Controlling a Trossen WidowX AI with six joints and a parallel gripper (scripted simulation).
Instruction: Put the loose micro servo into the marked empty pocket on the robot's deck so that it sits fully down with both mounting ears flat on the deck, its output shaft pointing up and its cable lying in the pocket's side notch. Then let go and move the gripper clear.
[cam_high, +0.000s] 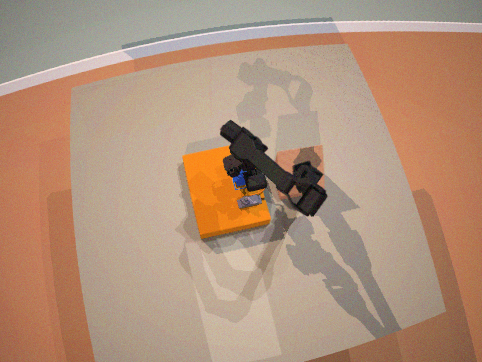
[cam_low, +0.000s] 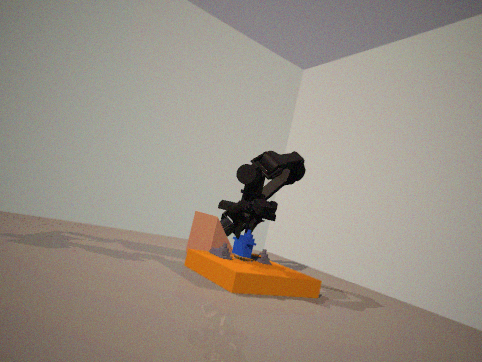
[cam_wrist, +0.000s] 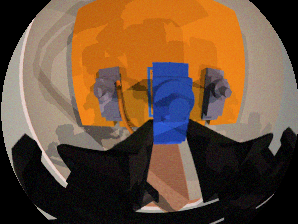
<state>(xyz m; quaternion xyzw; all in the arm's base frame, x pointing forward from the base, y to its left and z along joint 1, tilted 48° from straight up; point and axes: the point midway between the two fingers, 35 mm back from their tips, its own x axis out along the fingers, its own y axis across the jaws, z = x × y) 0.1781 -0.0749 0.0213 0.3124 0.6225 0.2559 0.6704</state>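
The orange deck is 120 mm ahead of my gripper tip, 80 mm below it and 10 mm to the right of it.
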